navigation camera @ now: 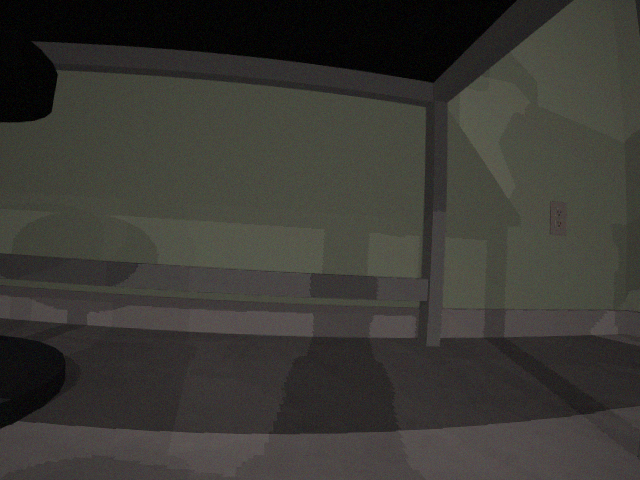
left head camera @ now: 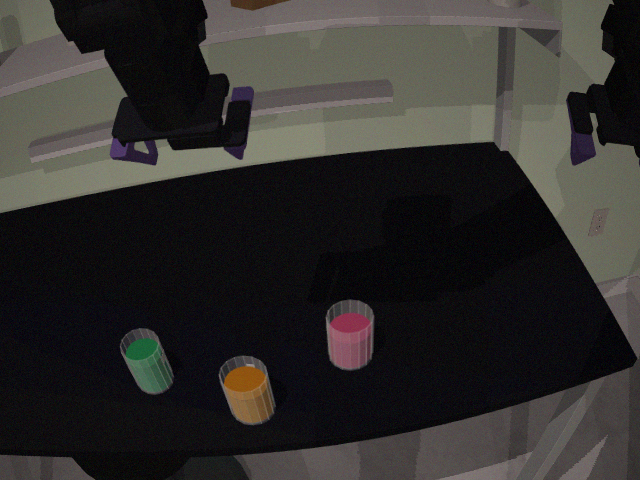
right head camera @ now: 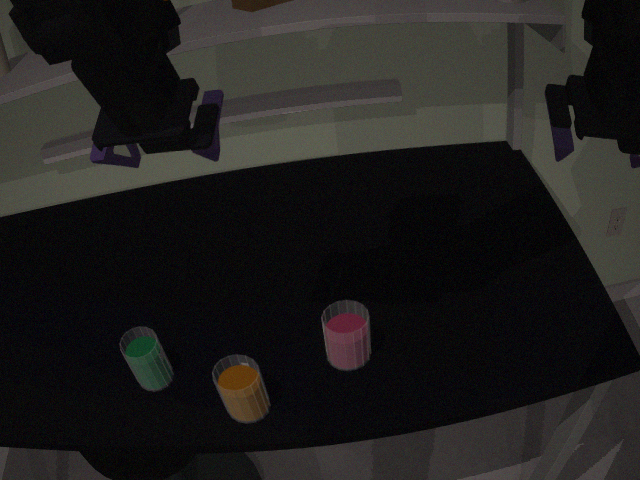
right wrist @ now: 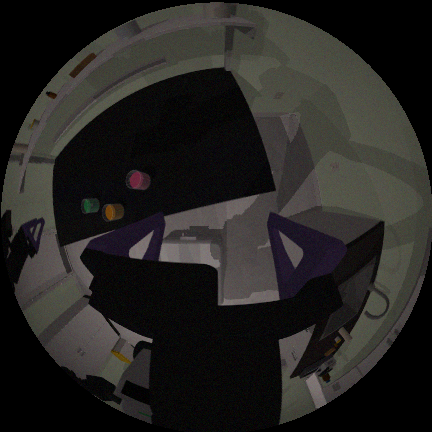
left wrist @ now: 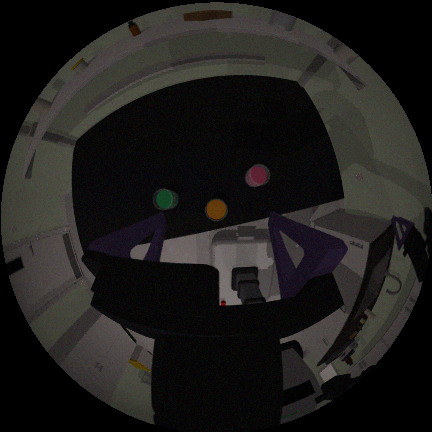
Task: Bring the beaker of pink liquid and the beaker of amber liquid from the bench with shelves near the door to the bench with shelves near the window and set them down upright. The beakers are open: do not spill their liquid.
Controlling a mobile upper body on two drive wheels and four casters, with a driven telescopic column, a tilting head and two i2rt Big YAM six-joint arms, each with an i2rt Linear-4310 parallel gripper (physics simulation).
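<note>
The beaker of amber liquid [left head camera: 248,395] [right head camera: 241,392] [left wrist: 216,209] [right wrist: 112,212] and the beaker of pink liquid [left head camera: 350,341] [right head camera: 347,341] [left wrist: 257,175] [right wrist: 138,180] stand upright on the black bench top [left head camera: 258,258] [right head camera: 258,258] [left wrist: 200,130] [right wrist: 200,130]. Amber is nearer the front edge; pink is farther right and back. My left gripper [left head camera: 196,159] [right head camera: 177,162] [left wrist: 216,217] is open and empty, above the bench, with the amber beaker seen between and beyond its fingertips in the left wrist view. My right gripper [right head camera: 599,162] [right wrist: 215,217] is open and empty, to the right; part is cut off in the left head view.
A beaker of green liquid [left head camera: 149,366] [right head camera: 147,364] [left wrist: 165,199] [right wrist: 90,205] stands left of the amber one. A shelf [left head camera: 336,21] [right head camera: 361,19] runs above the bench's back. A stool seat [left head camera: 139,465] [navigation camera: 25,93] is under the front edge. A bench leg [navigation camera: 435,206] stands right.
</note>
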